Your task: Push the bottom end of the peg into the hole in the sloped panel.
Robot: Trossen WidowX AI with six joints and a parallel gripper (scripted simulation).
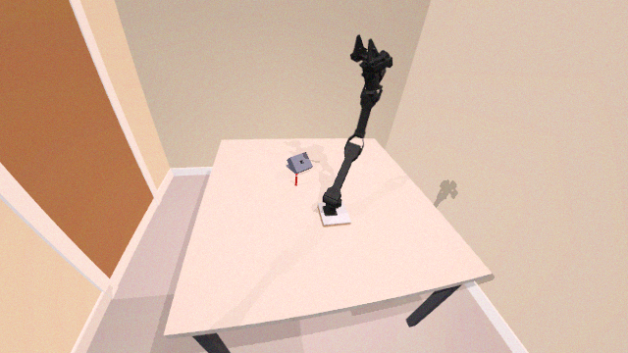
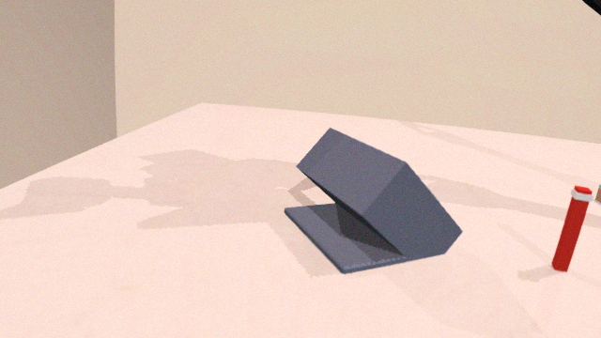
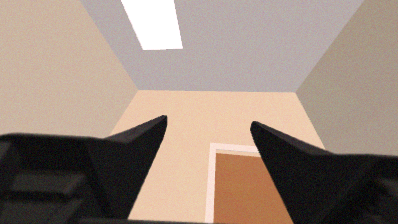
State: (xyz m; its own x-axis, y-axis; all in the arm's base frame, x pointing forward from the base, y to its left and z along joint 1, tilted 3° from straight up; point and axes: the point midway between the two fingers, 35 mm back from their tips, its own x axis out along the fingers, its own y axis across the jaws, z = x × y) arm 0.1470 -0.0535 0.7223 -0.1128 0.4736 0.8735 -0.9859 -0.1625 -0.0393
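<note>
Right now the red peg is 72 cm below my gripper tip, 19 cm to the left of it and 14 cm ahead of it. Round my gripper tip: thin grey base plate (78 cm below, 33 cm ahead, 16 cm to the left); sloped grey-blue panel (75 cm below, 32 cm ahead, 15 cm to the left).
</note>
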